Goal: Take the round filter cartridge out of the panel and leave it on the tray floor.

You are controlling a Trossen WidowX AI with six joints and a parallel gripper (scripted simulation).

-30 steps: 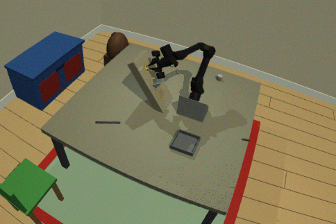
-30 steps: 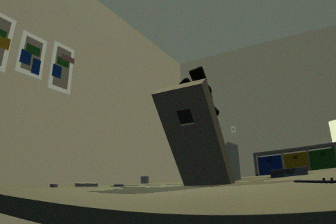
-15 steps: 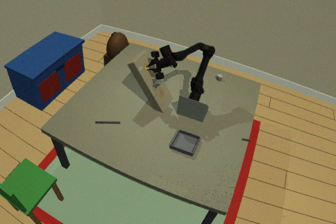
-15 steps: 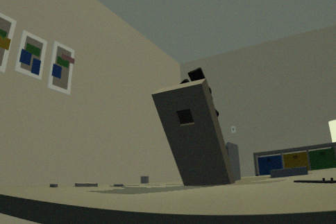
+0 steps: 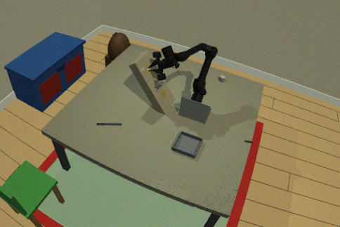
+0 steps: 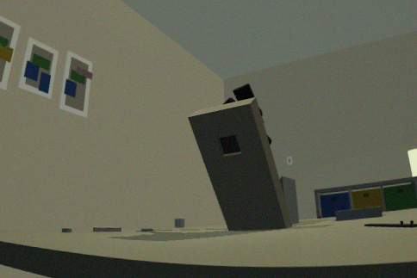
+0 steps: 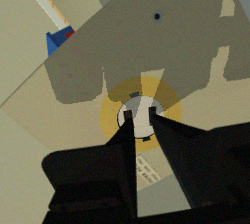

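Now: the white round filter cartridge 2 cm ahead of my gripper tip and 1 cm below it. The rest, counted from my gripper tip: small dark piece 79 cm behind, 26 cm below, 3 cm to the right; then tan service panel 9 cm below, 3 cm behind; then grey tray 45 cm behind, 25 cm below, 22 cm to the left.
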